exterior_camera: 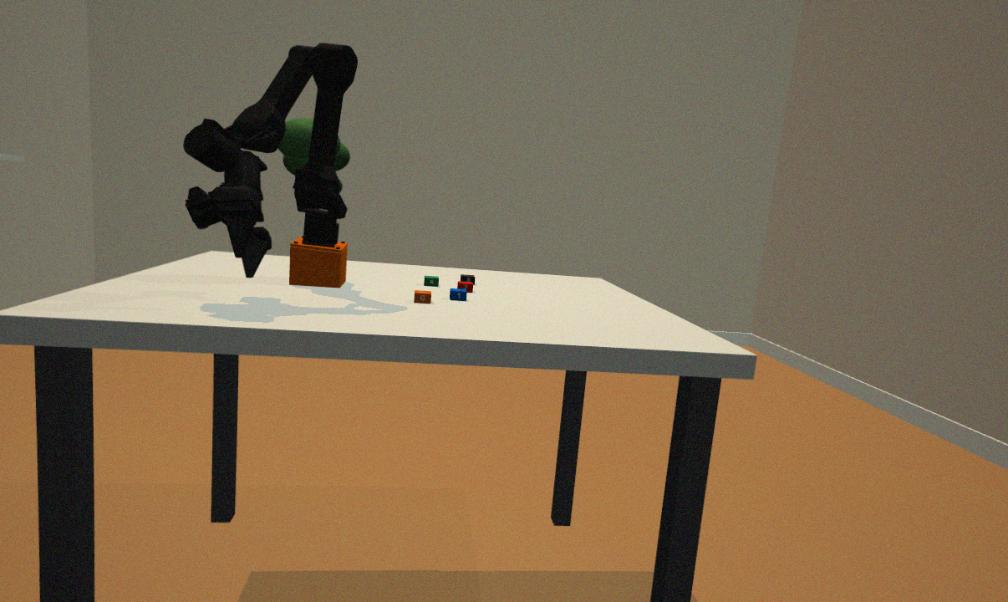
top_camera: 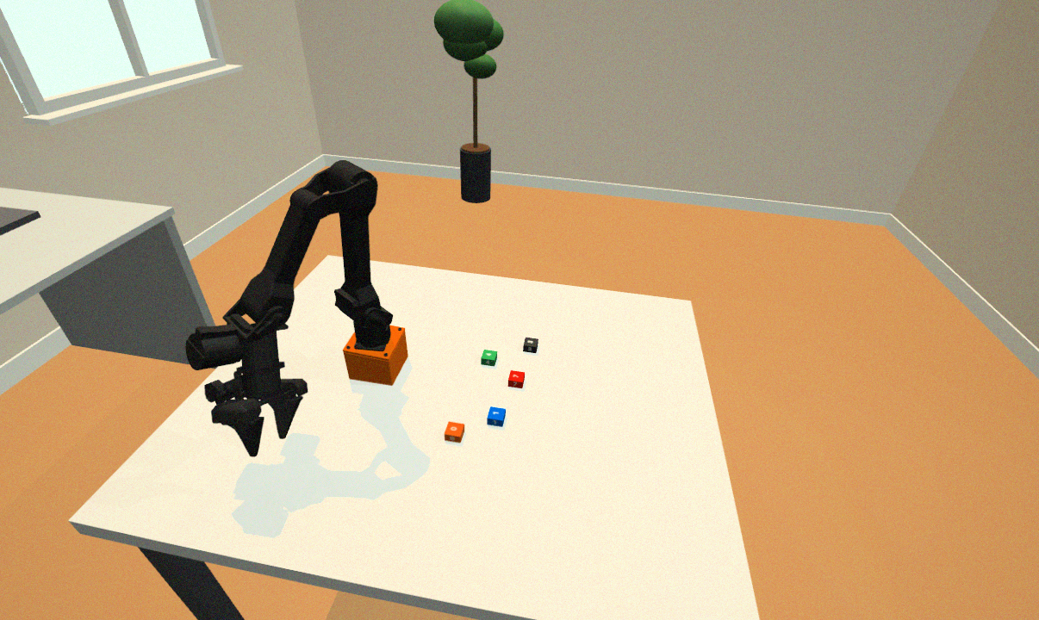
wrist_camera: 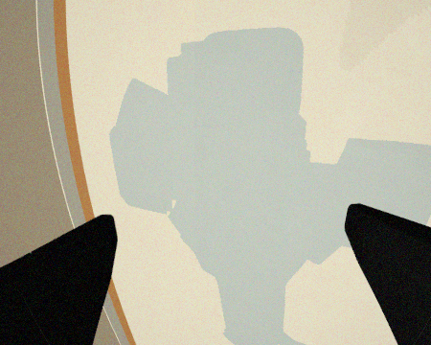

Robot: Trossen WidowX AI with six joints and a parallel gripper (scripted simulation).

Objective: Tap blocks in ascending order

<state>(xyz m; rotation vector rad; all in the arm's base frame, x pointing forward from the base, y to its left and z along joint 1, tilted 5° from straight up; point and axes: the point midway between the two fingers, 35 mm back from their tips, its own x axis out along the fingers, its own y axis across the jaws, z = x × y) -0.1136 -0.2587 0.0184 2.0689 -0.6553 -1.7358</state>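
The orange block marked 0 lies 310 mm ahead of my gripper tip, 100 mm to the left of it and 50 mm below it. Also, from my gripper tip: green block marked 4 (360 mm ahead, 320 mm to the left, 50 mm below); then red block marked 7 (430 mm ahead, 260 mm to the left, 50 mm below); then blue block marked 1 (390 mm ahead, 140 mm to the left, 50 mm below).
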